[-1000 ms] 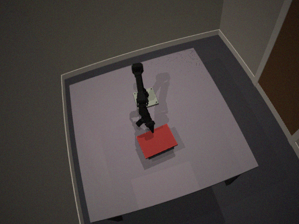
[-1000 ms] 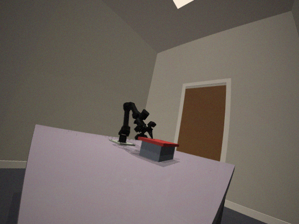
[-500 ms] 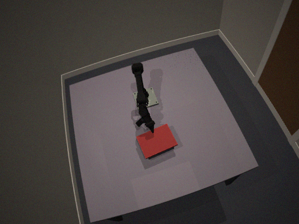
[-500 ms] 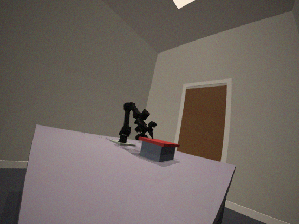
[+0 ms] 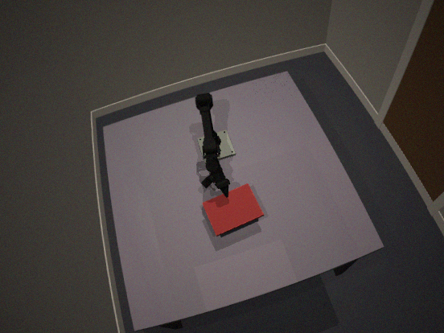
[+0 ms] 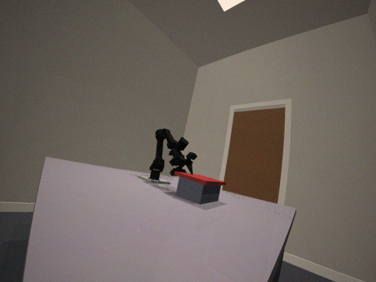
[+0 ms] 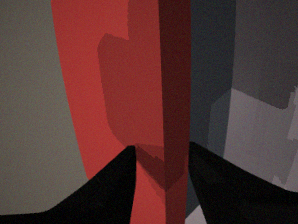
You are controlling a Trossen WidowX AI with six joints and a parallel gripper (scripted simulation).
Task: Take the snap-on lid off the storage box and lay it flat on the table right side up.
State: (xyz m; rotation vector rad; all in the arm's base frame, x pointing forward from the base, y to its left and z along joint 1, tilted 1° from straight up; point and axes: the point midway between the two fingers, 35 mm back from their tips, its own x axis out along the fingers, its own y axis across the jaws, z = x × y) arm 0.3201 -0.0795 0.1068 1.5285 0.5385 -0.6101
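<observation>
My gripper tip is now 80 mm short of the red lid. Round my gripper tip: grey storage box 80 mm ahead, 50 mm below.
</observation>
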